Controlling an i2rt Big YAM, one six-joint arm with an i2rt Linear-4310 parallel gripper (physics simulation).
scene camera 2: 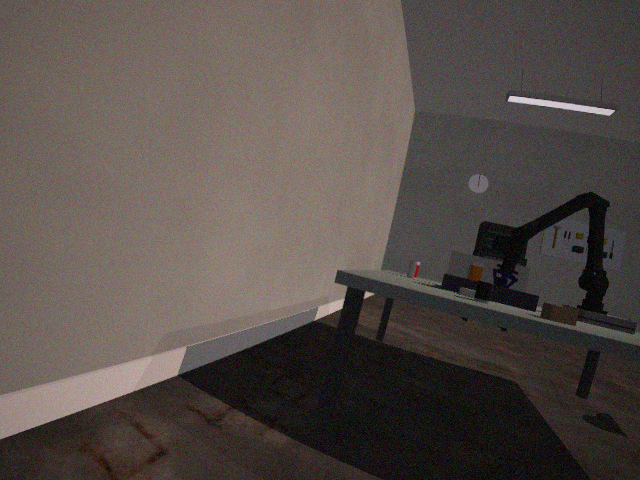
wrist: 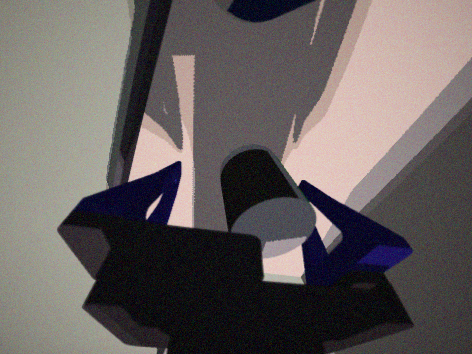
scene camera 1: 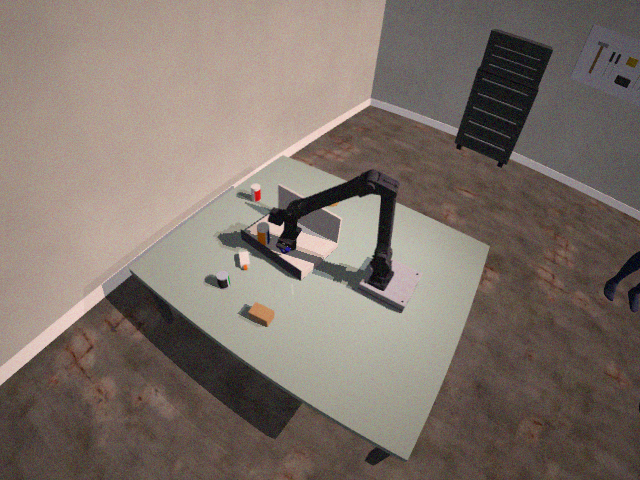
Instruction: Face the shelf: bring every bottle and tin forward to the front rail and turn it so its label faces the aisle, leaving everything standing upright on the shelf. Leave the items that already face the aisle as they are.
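Places are measured from the arm's base along level axes (x right, y ahead, z up), in centimetres.
Pixels of known places: gripper, fingertip midpoint: (wrist: pixel 241 177) (scene camera 1: pixel 288 245); arm's base, origin of the base link: (scene camera 2: pixel 591 311) (scene camera 1: pixel 380 278).
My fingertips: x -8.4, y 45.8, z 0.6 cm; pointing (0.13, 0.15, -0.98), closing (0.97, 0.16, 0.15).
Ahead of a thing's pixels: the offset from my fingertips to its top centre. "spot": to the spot under its first point. Level surfaces: height alone.
The shelf (scene camera 1: pixel 330 233) (scene camera 2: pixel 519 299) (wrist: pixel 145 55) has a dark front rail and a grey back panel. My gripper (scene camera 1: pixel 284 248) (scene camera 2: pixel 505 283) (wrist: pixel 241 177) is open, low over it, with nothing held. In the wrist view a black tin {dx +1.4, dy -0.5, dz +4.9 cm} (wrist: pixel 252 175) with a grey lid stands upright between the spread fingers; a thin green edge shows on its side away from the rail. The gripper mostly hides it in the scene views. An orange and dark blue bottle {dx -3.6, dy +12.2, dz +8.8 cm} (scene camera 1: pixel 263 234) (scene camera 2: pixel 476 272) stands upright near the rail at the shelf's far end, orange towards the rail; its blue side {spot: dx -3.0, dy +9.3, dz +2.2 cm} (wrist: pixel 265 10) shows at the wrist view's top.
On the table {dz -5.9 cm} (scene camera 1: pixel 361 351) are a red and white can {dx +23.8, dy +40.5, dz +3.7 cm} (scene camera 1: pixel 255 192) (scene camera 2: pixel 416 269), a white and orange item {dx -17.2, dy +13.4, dz -3.1 cm} (scene camera 1: pixel 244 259), another black tin {dx -33.0, dy +12.5, dz +1.1 cm} (scene camera 1: pixel 222 279) and an orange-brown block {dx -36.4, dy -12.3, dz -0.9 cm} (scene camera 1: pixel 261 314) (scene camera 2: pixel 559 313). A small orange item {dx +48.6, dy +4.6, dz -0.9 cm} (scene camera 1: pixel 334 204) shows behind the shelf's back panel.
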